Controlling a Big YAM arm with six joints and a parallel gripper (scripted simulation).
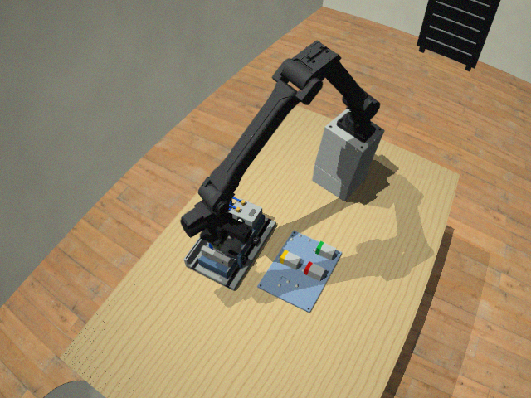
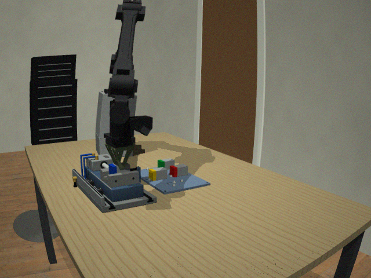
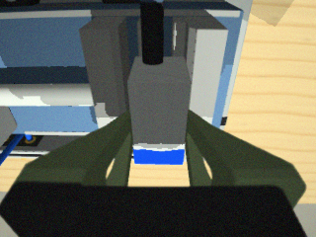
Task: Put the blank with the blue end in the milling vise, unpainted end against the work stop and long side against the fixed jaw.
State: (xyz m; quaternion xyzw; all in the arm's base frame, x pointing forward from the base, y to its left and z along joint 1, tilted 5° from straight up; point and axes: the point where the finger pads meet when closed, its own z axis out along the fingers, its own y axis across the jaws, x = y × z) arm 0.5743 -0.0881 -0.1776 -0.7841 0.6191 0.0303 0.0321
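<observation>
My hand is 30 mm short of the fixed jaw, 10 mm to the right of it and 40 mm above it. The rest, counted from my hand: light blue plate: 150 mm behind, 220 mm to the left, 110 mm below; yellow-ended blank: 150 mm behind, 170 mm to the left, 90 mm below; black work stop rod: 10 mm behind, 40 mm to the left, 30 mm below.
</observation>
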